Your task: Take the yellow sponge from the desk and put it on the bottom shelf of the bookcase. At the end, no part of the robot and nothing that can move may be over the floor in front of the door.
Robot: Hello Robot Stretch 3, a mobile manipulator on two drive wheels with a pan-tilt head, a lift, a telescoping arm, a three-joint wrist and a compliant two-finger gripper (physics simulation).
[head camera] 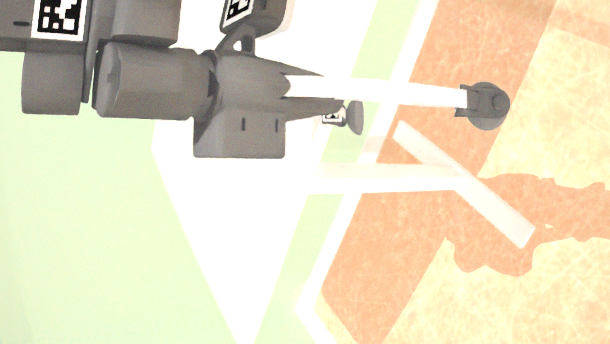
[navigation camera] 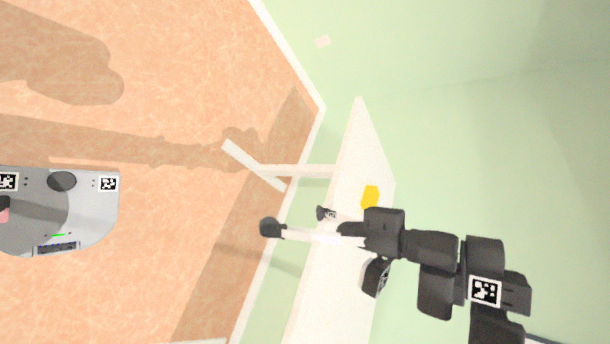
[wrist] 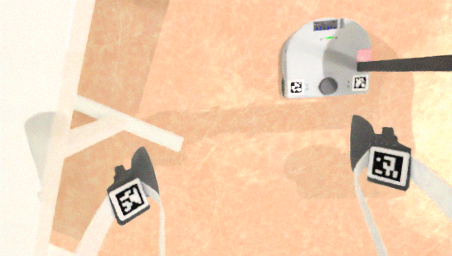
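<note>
The yellow sponge (navigation camera: pixel 370 197) lies on the white desk (head camera: pixel 225 225) (navigation camera: pixel 325 300) (wrist: pixel 30 50), near its wall-side edge in the navigation view. It does not show in the head view, where the wrist and gripper body cover part of the desk, nor in the wrist view. My gripper (head camera: pixel 419 112) (navigation camera: pixel 296 220) (wrist: pixel 247 150) is open and empty. It is raised above the desk's height, with its fingertips out past the desk's room-side edge and floor behind them in the views. The sponge is beside the gripper body in the navigation view. The bookcase and the door do not show.
The desk's white T-shaped leg (head camera: pixel 465 185) (navigation camera: pixel 255 165) (wrist: pixel 130 125) reaches out over the orange floor. My base (navigation camera: pixel 95 210) (wrist: pixel 325 60) stands on the floor away from the desk. A pale green wall (head camera: pixel 75 225) (navigation camera: pixel 475 150) runs behind the desk.
</note>
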